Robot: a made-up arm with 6 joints. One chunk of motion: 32 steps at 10 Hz.
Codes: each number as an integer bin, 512 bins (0 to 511) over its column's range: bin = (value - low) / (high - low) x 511, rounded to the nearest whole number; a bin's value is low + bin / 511 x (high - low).
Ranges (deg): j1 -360.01..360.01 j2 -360.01..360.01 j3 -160..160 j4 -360.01..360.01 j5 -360.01..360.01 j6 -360.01..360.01
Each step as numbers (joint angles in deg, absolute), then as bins.
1 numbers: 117.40 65.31 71.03 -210.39 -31.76 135.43
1 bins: 339 302 369 106 233 352
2 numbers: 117.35 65.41 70.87 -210.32 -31.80 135.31
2 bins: 339 302 369 106 233 352
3 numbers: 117.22 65.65 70.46 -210.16 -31.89 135.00
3 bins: 339 302 368 106 233 351
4 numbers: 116.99 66.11 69.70 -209.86 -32.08 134.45
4 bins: 339 302 367 107 233 351
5 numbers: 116.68 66.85 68.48 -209.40 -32.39 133.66
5 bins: 338 303 365 107 233 350
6 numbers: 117.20 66.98 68.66 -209.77 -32.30 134.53
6 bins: 339 303 365 107 233 351
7 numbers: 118.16 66.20 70.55 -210.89 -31.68 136.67
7 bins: 339 302 368 106 233 352
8 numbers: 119.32 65.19 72.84 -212.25 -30.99 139.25
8 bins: 340 302 372 105 234 354
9 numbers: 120.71 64.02 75.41 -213.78 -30.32 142.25
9 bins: 341 301 376 104 234 356
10 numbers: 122.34 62.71 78.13 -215.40 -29.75 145.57
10 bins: 342 300 380 103 234 359
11 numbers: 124.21 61.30 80.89 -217.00 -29.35 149.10
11 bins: 344 299 385 101 235 361
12 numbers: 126.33 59.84 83.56 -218.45 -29.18 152.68
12 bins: 345 298 389 100 235 364
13 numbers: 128.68 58.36 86.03 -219.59 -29.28 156.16
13 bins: 347 297 393 100 235 366
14 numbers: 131.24 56.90 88.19 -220.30 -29.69 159.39
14 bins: 349 296 396 99 234 369
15 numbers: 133.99 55.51 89.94 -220.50 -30.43 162.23
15 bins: 351 295 399 99 234 371
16 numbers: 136.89 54.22 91.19 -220.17 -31.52 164.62
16 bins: 353 294 401 99 233 372
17 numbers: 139.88 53.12 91.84 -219.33 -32.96 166.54
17 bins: 355 293 402 100 232 374
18 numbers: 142.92 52.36 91.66 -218.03 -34.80 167.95
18 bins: 357 293 402 101 231 375
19 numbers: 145.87 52.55 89.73 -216.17 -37.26 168.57
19 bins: 359 293 399 102 229 375
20 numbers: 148.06 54.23 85.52 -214.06 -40.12 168.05
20 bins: 361 294 392 104 227 375
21 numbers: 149.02 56.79 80.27 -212.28 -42.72 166.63
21 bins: 361 296 384 105 225 374
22 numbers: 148.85 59.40 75.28 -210.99 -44.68 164.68
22 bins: 361 298 376 106 224 372
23 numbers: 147.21 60.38 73.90 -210.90 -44.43 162.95
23 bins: 360 298 374 106 224 371
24 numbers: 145.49 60.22 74.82 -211.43 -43.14 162.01
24 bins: 359 298 375 105 225 370
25 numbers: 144.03 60.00 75.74 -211.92 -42.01 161.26
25 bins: 358 298 376 105 226 370
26 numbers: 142.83 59.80 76.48 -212.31 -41.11 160.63
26 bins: 357 298 378 105 226 369
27 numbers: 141.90 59.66 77.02 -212.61 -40.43 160.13
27 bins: 356 298 378 105 227 369
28 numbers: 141.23 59.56 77.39 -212.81 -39.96 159.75
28 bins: 356 298 379 104 227 369
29 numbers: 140.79 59.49 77.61 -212.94 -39.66 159.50
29 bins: 355 298 379 104 227 369
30 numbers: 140.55 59.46 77.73 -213.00 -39.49 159.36
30 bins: 355 298 380 104 227 369
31 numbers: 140.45 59.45 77.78 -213.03 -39.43 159.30
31 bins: 355 298 380 104 228 369
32 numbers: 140.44 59.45 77.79 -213.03 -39.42 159.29
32 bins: 355 298 380 104 228 369
